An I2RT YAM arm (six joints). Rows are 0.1 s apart.
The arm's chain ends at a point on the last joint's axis. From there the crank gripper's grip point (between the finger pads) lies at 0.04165 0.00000 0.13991 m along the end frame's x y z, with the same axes.
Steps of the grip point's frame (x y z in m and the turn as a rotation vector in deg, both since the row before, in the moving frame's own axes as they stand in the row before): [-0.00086 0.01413 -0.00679 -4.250 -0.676 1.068]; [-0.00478 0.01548 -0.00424 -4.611 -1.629 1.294]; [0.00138 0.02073 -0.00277 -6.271 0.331 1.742]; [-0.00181 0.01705 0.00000 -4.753 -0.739 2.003]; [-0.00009 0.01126 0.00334 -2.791 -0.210 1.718]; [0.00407 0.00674 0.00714 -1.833 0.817 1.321]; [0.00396 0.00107 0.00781 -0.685 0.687 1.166]
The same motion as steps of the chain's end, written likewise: [0.00090 0.00298 -0.00686 -4.250 -0.676 1.068]; [-0.00065 0.00329 -0.00488 -4.611 -1.629 1.294]; [0.00083 0.00419 -0.00162 -6.271 0.331 1.742]; [0.00022 0.00401 0.00002 -4.753 -0.739 2.003]; [0.00054 0.00320 0.00338 -2.791 -0.210 1.718]; [0.00214 0.00129 0.00783 -1.833 0.817 1.321]; [0.00231 -0.00146 0.00833 -0.685 0.687 1.166]
